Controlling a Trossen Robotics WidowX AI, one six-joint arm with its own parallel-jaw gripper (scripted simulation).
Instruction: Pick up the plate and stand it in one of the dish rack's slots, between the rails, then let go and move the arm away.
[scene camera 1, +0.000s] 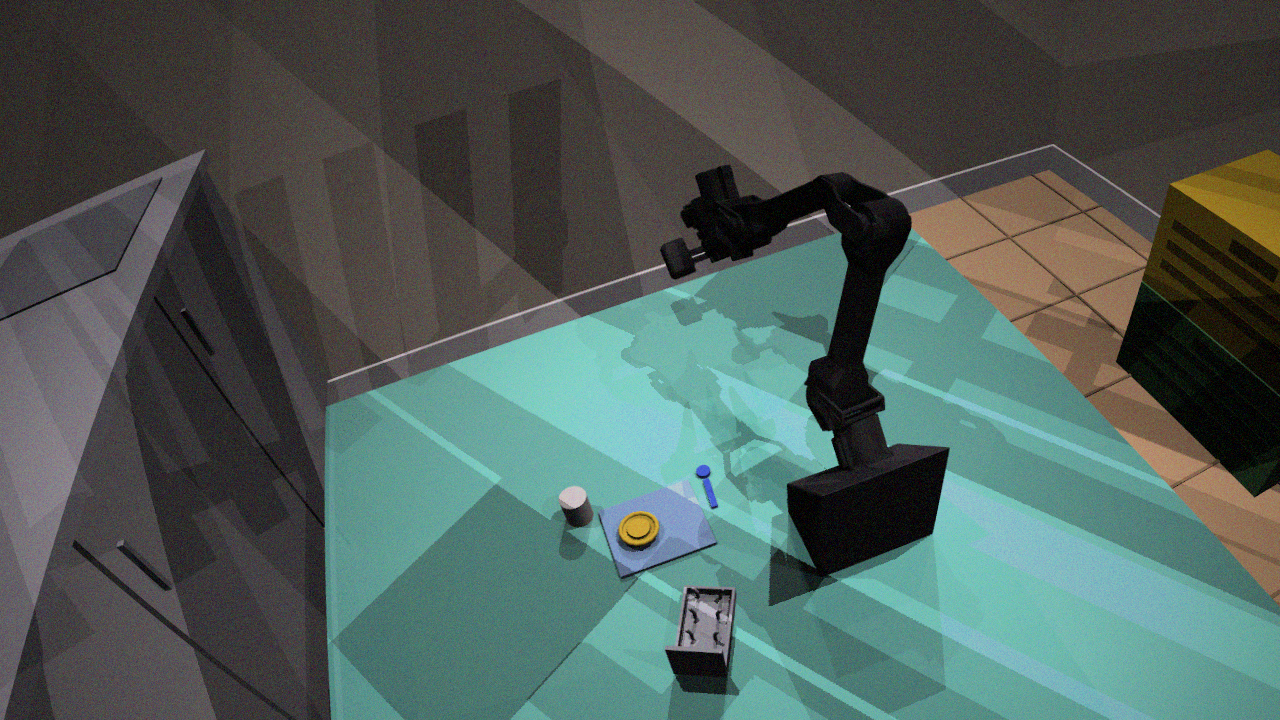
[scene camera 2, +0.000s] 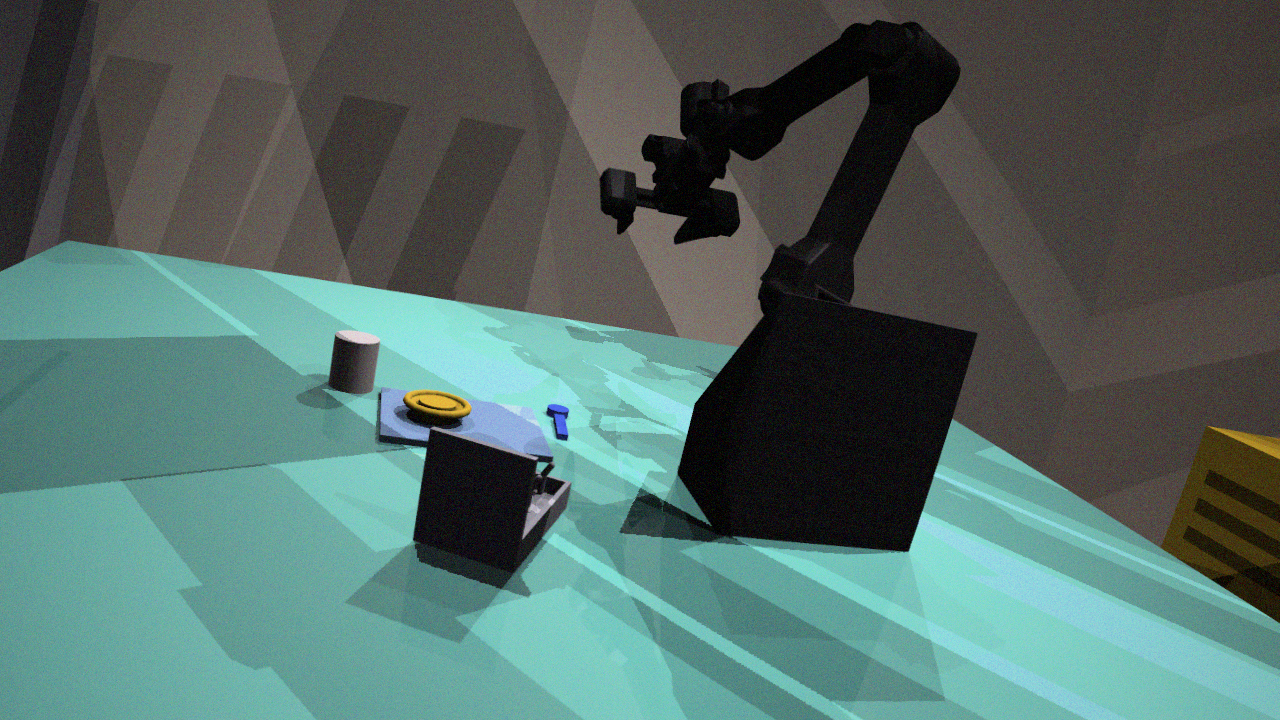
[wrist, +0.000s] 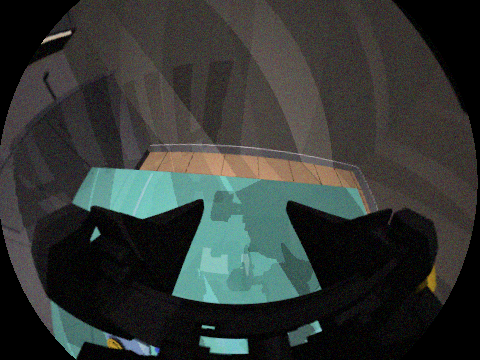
My gripper shows in scene camera 1 (706, 252), in scene camera 2 and in the wrist view. A dish rack shows in scene camera 1 (702, 647) and in scene camera 2 (478, 500); in the wrist view it is out of frame. A cup shows in scene camera 1 and in scene camera 2; in the wrist view it is hidden by my gripper. The same spot on my gripper: (scene camera 2: 695, 228) is (wrist: 320, 263). The same spot on the cup: (scene camera 2: 354, 357) is (scene camera 1: 578, 513).
